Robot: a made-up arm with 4 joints.
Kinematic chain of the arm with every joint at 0, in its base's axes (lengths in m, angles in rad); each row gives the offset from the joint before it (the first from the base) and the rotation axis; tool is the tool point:
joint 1: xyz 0 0 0.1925 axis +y
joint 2: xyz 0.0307 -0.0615 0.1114 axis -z
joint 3: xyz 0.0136 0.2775 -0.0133 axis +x
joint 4: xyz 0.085 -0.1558 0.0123 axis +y
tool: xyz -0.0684 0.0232 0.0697
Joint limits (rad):
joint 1: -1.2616..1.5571
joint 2: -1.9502..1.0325
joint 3: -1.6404..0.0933
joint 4: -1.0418..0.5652
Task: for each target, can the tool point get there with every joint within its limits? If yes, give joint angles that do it. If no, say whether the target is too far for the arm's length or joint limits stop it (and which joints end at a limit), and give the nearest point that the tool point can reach.
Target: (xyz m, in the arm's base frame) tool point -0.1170 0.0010 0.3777
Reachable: yes | joints 0.0633 -1.2030 -0.5866 -0.8482
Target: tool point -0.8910 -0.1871 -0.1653
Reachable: no: too far | nearest point -0.3984 -0.1202 0.0325 | short by 0.535 m
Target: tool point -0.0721 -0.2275 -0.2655
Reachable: no: joint limits stop it (at a limit: joint 1, joint 2, joint 3) | nearest point -0.3219 -0.1415 -0.0823 | short by 0.322 m
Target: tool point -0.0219 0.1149 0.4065
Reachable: yes | joints 0.1952 -0.4942 -0.9021 -0.8631
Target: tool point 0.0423 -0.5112 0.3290
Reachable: no: joint limits stop it (at a limit: joint 2, joint 3) | nearest point 0.1000 -0.1716 0.5152 | short by 0.392 m
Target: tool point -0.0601 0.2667 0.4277
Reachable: yes | joints -0.1833 -0.2203 -1.3945 -0.0636
